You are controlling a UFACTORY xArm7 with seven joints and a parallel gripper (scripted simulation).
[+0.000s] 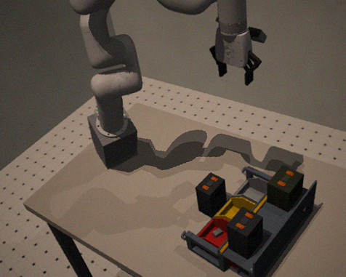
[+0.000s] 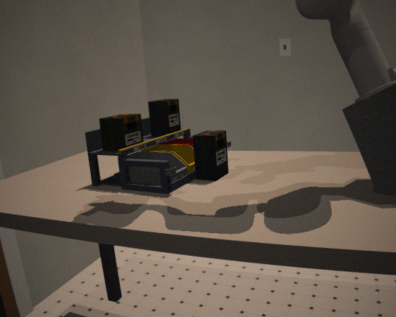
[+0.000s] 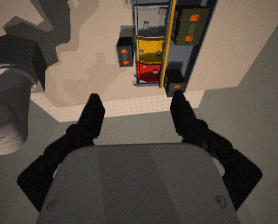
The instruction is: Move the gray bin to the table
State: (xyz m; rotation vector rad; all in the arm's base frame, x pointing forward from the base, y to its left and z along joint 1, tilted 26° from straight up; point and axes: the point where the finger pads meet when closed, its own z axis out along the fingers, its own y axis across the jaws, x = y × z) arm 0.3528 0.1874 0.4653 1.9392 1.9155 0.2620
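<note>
Right now the gray open bin is 490 mm below my hand and 80 mm ahead of it. The rest, counted from my hand: yellow bin (490 mm below, 120 mm to the right, 80 mm ahead); then red bin (490 mm below, 230 mm to the right, 70 mm ahead); then dark box (470 mm below, 100 mm to the right, 60 mm behind).
</note>
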